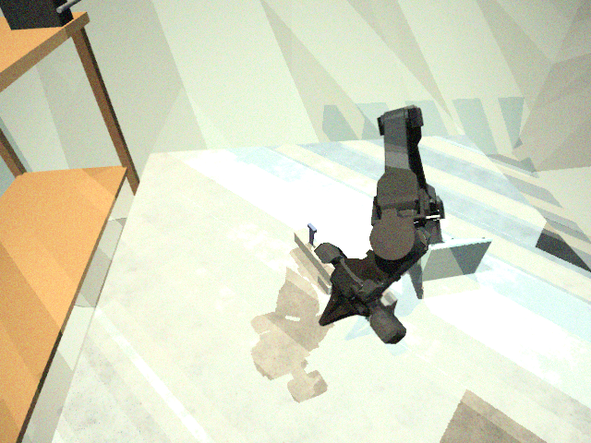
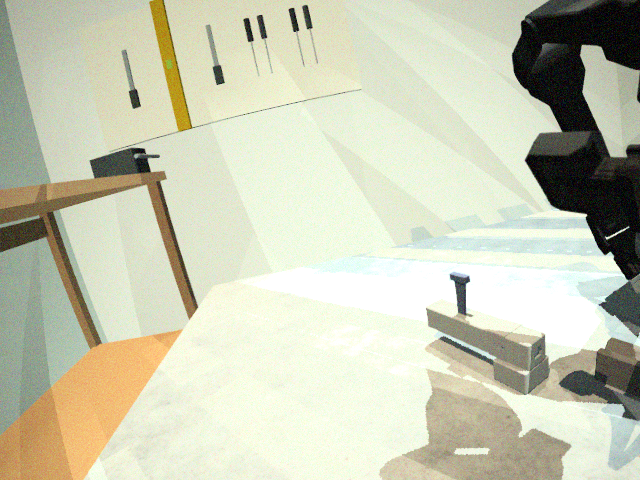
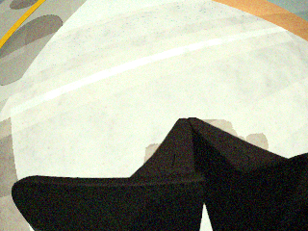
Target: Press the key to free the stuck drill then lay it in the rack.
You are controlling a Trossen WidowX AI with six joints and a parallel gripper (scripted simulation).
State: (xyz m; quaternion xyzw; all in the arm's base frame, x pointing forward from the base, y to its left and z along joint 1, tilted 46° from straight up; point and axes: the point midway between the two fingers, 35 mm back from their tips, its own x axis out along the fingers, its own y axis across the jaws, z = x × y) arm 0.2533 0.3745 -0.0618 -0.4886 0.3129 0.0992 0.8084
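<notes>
My gripper tip is 33 cm to the left of the blue key and 13 cm above it. Also, from my gripper tip: fixture block 30 cm to the right, 18 cm below, 2 cm behind; drill 28 cm to the right, 17 cm below, 3 cm behind; rack 20 cm below, 19 cm to the right, 17 cm behind.
</notes>
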